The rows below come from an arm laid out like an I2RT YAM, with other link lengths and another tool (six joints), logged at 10 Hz.
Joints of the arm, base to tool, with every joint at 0 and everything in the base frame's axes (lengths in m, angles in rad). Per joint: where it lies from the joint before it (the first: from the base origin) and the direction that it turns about. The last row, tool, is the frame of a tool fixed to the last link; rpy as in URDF.
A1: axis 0 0 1 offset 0 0 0.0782
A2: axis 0 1 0 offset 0.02 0.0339 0.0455
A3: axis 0 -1 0 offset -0.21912 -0.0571 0
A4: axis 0 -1 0 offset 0.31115 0.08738 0.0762
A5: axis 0 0 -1 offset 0.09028 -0.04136 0.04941
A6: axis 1 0 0 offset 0.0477 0 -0.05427
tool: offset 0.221 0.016 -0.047 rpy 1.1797 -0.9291 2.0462
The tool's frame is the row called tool.
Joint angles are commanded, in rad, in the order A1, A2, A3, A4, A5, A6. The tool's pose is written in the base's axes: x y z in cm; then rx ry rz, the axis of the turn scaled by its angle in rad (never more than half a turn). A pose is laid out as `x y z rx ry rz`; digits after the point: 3 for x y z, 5 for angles.
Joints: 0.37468 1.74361 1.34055 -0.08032 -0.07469 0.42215
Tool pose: 59.510 31.637 8.582 -2.16522 -0.67825 -1.80987
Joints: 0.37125 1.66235 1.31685 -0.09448 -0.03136 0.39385
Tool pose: 59.591 30.071 11.771 -2.15719 -0.68869 -1.89581
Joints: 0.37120 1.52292 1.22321 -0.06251 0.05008 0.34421
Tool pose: 59.171 27.351 15.501 -2.14116 -0.70213 -2.04771
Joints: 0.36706 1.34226 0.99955 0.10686 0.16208 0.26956
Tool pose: 58.392 23.204 17.559 2.05498 0.68303 2.22656
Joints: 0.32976 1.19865 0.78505 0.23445 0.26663 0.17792
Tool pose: 57.322 17.002 16.162 1.91062 0.62326 2.15105
